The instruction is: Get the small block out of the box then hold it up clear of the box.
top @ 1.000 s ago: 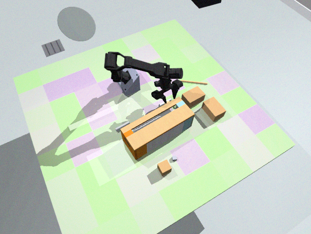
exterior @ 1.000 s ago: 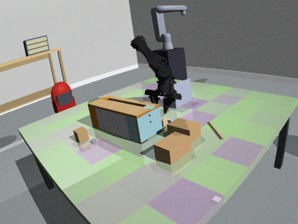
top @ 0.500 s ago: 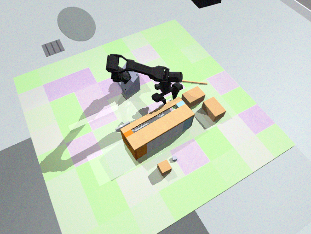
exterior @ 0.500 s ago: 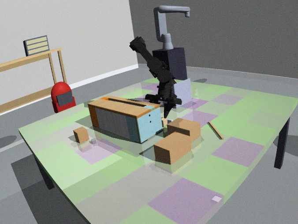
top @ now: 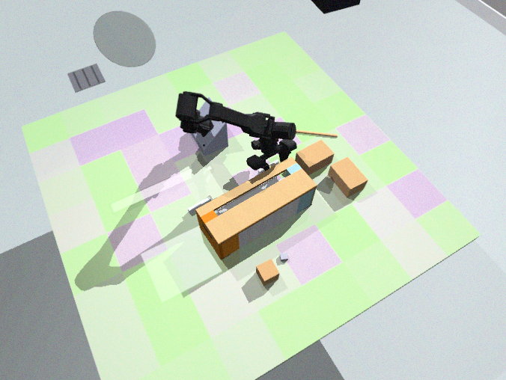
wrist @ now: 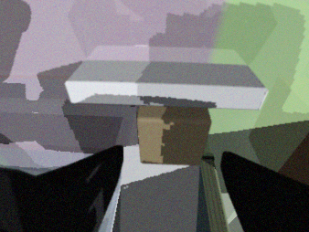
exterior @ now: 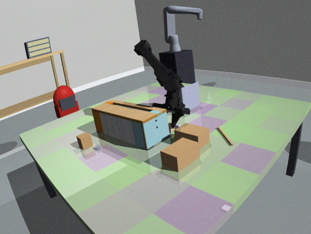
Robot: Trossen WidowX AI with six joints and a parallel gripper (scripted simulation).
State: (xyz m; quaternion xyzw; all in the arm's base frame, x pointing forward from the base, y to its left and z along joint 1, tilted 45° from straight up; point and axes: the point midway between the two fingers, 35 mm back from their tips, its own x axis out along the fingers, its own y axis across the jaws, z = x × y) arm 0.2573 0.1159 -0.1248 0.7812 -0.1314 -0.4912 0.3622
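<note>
My gripper tip is 20 mm past the brown block and 10 mm above it. The rest, counted from my gripper tip: small grey block (310 mm ahead, 120 mm to the right, 20 mm below); thin wooden stick (120 mm behind, 240 mm to the left, 20 mm below); box (90 mm ahead, 140 mm to the right, 40 mm above).
</note>
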